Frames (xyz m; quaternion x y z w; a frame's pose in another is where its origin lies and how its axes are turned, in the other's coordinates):
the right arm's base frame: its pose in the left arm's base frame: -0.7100 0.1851 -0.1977 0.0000 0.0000 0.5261 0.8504
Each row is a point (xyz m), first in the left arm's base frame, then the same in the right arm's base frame.
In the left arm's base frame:
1: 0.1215 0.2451 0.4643
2: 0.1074 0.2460 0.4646
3: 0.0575 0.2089 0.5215
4: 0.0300 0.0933 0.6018
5: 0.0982 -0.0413 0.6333
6: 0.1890 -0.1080 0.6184
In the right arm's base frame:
1: 0.4249 -0.7173 0.6620
2: 0.4194 -0.7042 0.6623
3: 0.3639 -0.6762 0.7192
4: 0.2482 -0.7032 0.7995
5: 0.1582 -0.8243 0.8310
6: 0.1391 -0.9353 0.8161

